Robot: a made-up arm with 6 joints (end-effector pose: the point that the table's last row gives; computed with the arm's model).
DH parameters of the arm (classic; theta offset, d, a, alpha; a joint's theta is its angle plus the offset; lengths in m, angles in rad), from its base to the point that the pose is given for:
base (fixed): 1.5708 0.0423 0 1.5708
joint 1: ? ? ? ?
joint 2: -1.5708 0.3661 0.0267 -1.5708
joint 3: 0 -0.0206 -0.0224 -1.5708
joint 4: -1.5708 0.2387 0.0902 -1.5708
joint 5: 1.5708 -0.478 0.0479 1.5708
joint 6: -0.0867 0 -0.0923 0
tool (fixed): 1.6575 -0.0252 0 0
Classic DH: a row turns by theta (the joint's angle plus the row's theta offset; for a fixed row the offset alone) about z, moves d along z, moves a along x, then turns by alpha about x.
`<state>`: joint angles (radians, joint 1 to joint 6).
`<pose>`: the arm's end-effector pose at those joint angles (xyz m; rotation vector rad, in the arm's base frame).
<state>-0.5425 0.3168 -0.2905 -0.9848 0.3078 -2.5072</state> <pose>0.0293 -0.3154 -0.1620 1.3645 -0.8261 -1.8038</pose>
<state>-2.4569 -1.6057 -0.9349 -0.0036 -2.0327 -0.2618</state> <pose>0.1621 0.0028 -0.1658 0.7896 -1.1595 0.7881</pose>
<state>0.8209 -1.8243 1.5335 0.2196 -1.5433 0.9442</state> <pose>0.3348 -0.7800 -0.4584 0.5826 -0.9943 2.6439</pose>
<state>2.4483 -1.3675 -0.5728 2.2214 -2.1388 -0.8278</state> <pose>0.4321 0.4378 0.0221 0.7132 -1.0293 2.5685</pose>
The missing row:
joint 1: 1.5708 0.1145 0.0726 -1.5708
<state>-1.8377 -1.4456 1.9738 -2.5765 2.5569 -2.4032</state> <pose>-0.2198 0.4960 0.1341 1.0280 1.8799 0.0072</pose>
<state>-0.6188 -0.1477 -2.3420 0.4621 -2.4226 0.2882</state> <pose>0.6129 0.0048 0.3763 -0.6798 2.2856 -1.2230</pose>
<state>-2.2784 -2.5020 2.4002 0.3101 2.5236 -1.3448</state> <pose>0.1405 0.4286 0.7536 -1.6208 -1.3681 1.0429</pose>
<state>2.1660 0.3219 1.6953 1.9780 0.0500 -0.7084</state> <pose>-0.2304 -0.1433 -0.2941 0.2000 0.0140 0.5221</pose>
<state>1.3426 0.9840 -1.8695 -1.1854 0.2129 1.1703</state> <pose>0.7324 -0.1057 -0.0943 0.2322 -0.1938 -1.4416</pose>
